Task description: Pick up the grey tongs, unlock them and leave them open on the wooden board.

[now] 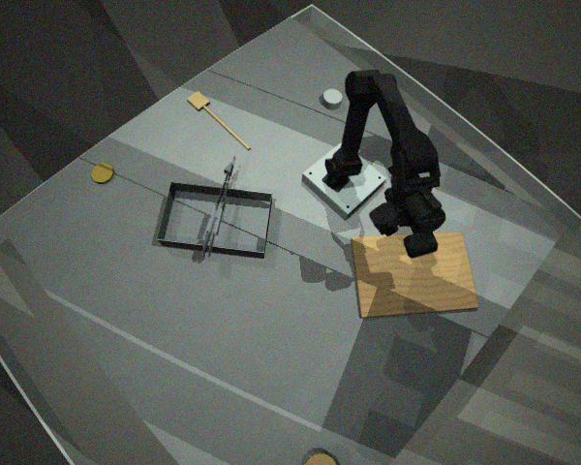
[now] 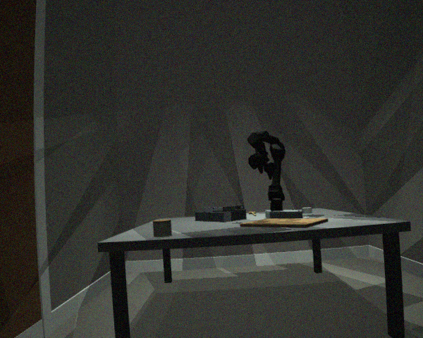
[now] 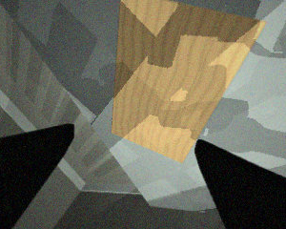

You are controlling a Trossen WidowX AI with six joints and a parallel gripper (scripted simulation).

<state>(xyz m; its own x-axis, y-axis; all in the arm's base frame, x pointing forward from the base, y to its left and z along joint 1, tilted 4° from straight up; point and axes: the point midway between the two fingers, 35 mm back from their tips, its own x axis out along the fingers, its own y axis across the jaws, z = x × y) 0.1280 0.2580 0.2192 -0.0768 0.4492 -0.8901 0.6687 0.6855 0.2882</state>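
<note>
Now: gripper tip 220 mm short of the roasting tin, 460 mm to the left of it and 220 mm above it. From my gripper tip the other things lie so: wooden board 50 mm behind, 90 mm to the left, 240 mm below; then yellow lock piece 130 mm ahead, 500 mm to the right, 170 mm below; then white disc 370 mm behind, 480 mm to the right, 230 mm below.
</note>
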